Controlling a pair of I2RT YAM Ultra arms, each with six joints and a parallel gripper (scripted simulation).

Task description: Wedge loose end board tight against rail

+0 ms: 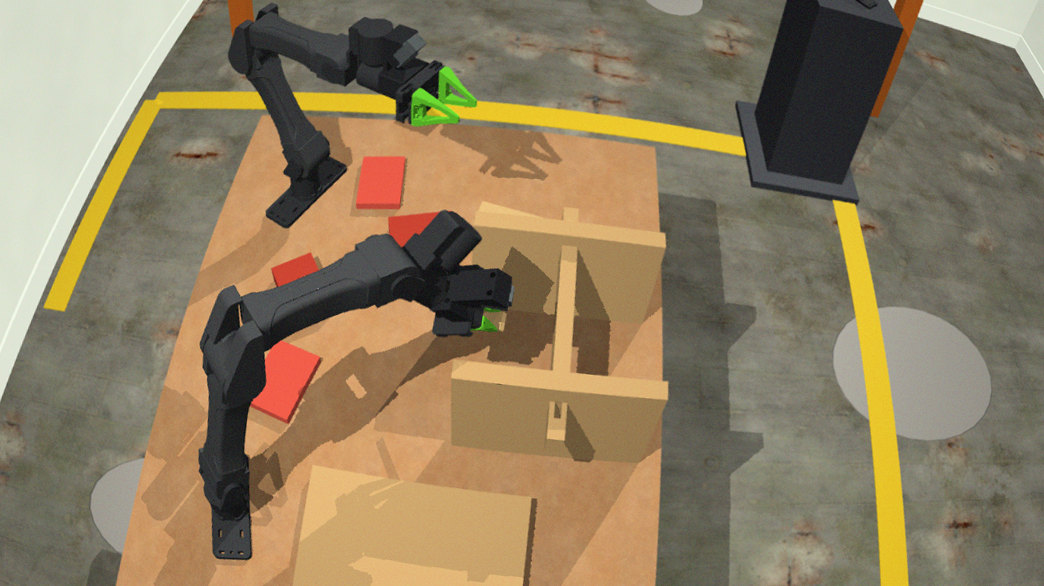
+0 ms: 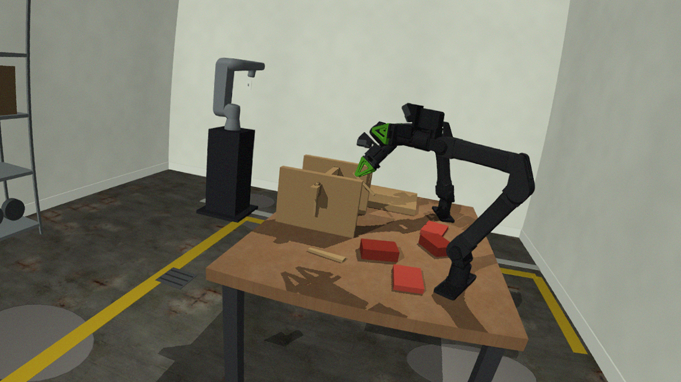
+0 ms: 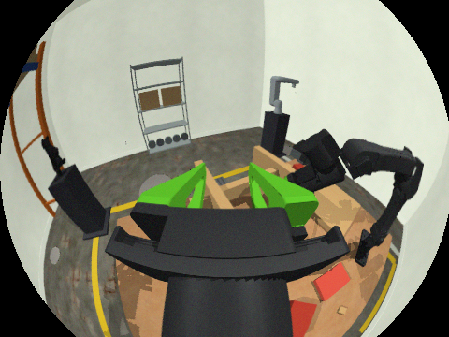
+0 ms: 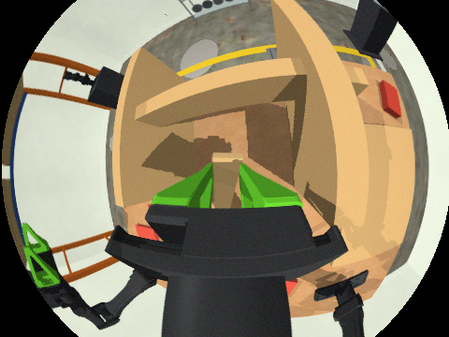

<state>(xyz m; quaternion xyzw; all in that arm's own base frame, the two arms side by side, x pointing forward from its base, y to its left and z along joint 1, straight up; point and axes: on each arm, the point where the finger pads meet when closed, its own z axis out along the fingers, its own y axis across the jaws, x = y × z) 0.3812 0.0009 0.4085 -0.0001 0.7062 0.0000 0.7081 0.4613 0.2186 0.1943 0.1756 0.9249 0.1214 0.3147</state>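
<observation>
The rail is 11 cm ahead of my right hand, 3 cm to the left of it and 3 cm below it. Round my right hand: flat board (10 cm behind, 37 cm to the right, 18 cm below).
</observation>
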